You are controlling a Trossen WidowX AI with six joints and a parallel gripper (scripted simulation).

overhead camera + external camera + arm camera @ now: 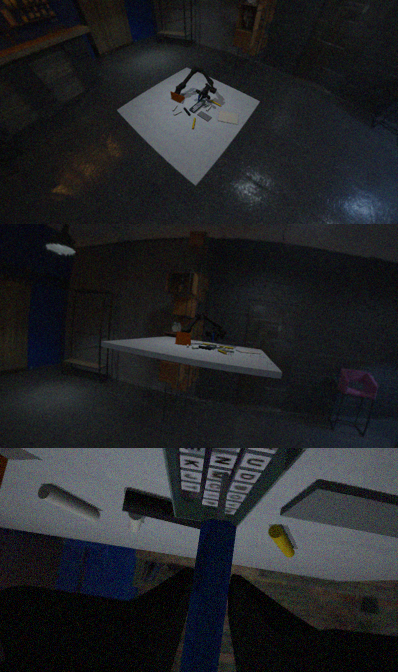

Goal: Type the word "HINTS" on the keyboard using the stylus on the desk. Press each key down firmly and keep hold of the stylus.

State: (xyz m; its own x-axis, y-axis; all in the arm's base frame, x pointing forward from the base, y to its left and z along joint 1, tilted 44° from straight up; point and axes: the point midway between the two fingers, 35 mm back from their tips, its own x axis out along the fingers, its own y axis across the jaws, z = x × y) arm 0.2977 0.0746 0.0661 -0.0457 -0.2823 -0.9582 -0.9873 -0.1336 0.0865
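The dark stick lies 30 mm behind my gripper tip, 160 mm to the right of it and 80 mm below it. Also, from my gripper tip: grey slab 150 mm ahead, 80 mm to the right, 90 mm below; then grey stylus tip 50 mm below; then blue stylus 20 mm below.
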